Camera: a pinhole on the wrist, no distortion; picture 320 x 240 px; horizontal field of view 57.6 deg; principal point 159.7 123.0 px. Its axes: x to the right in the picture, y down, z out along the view. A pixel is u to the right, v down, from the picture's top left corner.
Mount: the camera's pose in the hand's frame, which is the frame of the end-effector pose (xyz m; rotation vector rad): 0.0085 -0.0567 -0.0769 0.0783 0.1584 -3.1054
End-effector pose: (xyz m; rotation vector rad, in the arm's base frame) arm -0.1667 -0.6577 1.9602 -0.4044 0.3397 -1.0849
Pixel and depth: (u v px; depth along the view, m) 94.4 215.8 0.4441
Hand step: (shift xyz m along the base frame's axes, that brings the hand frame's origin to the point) 0.0142 -0.1265 0.4195
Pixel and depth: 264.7 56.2 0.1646
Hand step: -0.0152 0.0519 0.0987
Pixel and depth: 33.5 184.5 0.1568
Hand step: -0.0148 -0.0933 0.1139
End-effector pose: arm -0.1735 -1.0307 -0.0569 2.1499 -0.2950 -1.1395
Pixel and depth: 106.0 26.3 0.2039
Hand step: -0.0884 -0.0713 -0.0801
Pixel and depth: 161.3 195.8 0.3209
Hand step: -0.2089 0.0218 -0.1982
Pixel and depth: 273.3 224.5 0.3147
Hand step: -0.2708 0.1106 -0.1362
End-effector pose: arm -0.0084 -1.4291 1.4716 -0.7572 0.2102 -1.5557
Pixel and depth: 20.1 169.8 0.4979
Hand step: 0.1054 -0.0567 0.4972
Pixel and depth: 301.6 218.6 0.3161
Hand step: -0.0434 0.2443 0.2229
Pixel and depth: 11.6 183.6 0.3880
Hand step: 0.0475 -0.0580 0.3951
